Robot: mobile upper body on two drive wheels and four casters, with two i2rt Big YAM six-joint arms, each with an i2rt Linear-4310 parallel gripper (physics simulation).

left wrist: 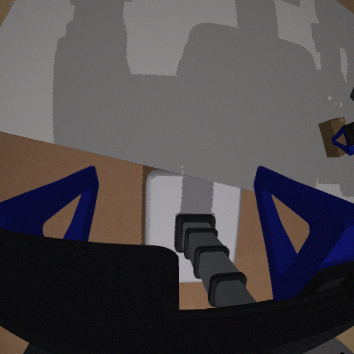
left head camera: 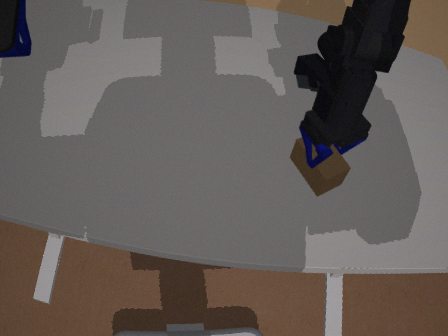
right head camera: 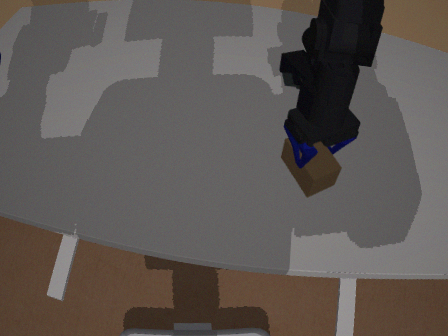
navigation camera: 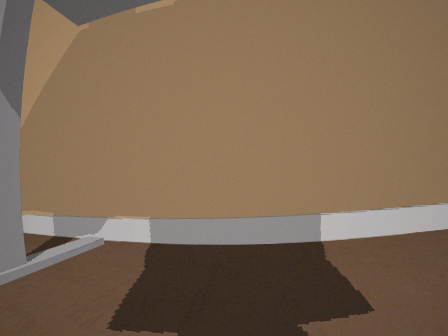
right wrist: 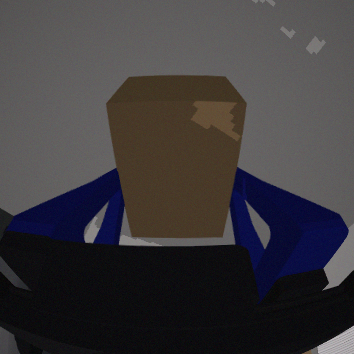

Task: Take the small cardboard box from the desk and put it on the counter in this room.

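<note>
Brown cardboard box (right head camera: 321, 172), (left head camera: 330, 173), (right wrist: 176, 138); out of frame in the navigation camera view. Grey desk (right head camera: 162, 135), (left head camera: 166, 135), (left wrist: 210, 96), (right wrist: 286, 67). My right gripper (right head camera: 313, 159), (left head camera: 323, 159), (right wrist: 176, 174). My left gripper (left wrist: 175, 174).
</note>
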